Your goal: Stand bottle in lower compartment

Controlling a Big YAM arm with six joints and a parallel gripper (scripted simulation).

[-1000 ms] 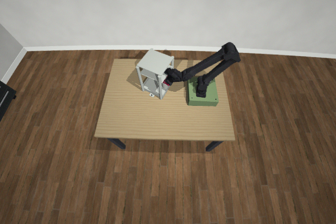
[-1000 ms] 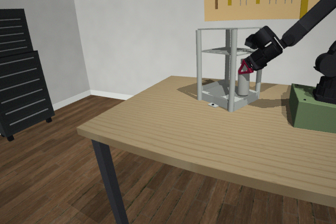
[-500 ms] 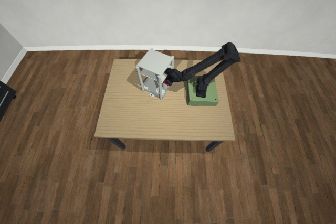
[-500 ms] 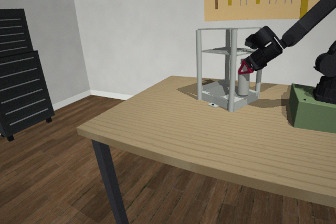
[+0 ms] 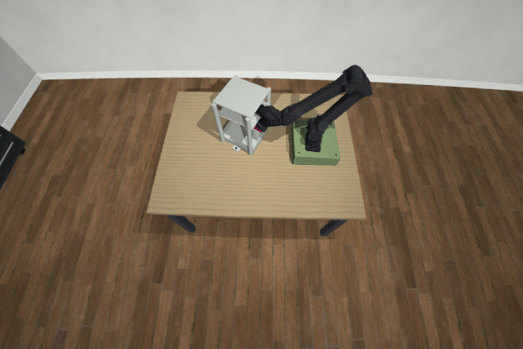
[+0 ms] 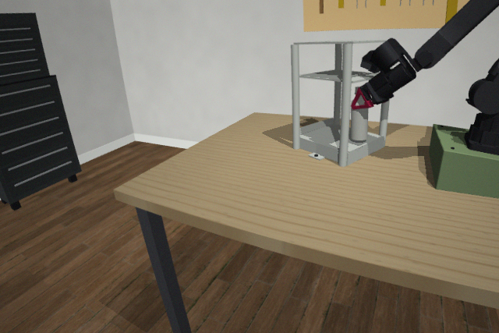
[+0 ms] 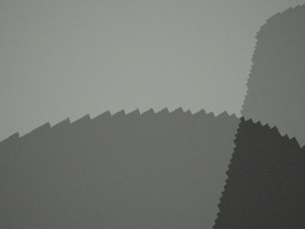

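My gripper is now 70 mm short of the shelving unit, 20 mm to the left of it and 20 mm below it. Round my hand: white bottle right at my hand.
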